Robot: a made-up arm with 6 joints.
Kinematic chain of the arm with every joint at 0, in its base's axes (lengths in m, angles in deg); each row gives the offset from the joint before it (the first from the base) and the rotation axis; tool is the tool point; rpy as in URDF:
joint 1: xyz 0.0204 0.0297 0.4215 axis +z
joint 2: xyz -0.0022 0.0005 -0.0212 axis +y
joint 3: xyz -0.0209 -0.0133 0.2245 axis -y
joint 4: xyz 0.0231 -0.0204 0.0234 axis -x
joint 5: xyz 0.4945 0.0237 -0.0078 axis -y
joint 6: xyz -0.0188 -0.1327 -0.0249 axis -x
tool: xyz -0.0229 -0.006 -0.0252 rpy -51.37 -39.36 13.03
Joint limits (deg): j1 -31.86..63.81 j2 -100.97..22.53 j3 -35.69..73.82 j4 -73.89..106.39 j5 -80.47..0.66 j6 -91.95..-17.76
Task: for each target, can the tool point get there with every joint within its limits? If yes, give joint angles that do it. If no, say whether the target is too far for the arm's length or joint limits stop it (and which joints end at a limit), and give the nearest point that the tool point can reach.
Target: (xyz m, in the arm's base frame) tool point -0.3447 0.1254 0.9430
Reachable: yes | joints -18.62 -57.67 39.16 87.12 -67.01 -43.50
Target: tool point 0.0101 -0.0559 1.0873
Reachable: yes | joints -24.14 -4.47 65.14 54.40 -57.99 -57.88
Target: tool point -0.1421 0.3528 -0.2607
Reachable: no: joint limits stop it (at a limit: joint 1, joint 2, joint 3, joint 4, joint 5, joint 6) | nearest point 0.1293 0.2370 0.1602 | short by 0.514 m
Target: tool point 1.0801 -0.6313 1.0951
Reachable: no: too far | nearest point 0.4698 -0.2506 0.8036 | short by 0.776 m
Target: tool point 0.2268 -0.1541 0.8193
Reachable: yes | joints -14.47 -34.57 -6.36 -5.93 -71.24 -54.75
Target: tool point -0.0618 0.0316 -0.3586
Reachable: no: joint limits stop it (at a limit: joint 1, joint 2, joint 3, joint 5, joint 6) | nearest point 0.1343 0.2333 0.1595 | short by 0.590 m
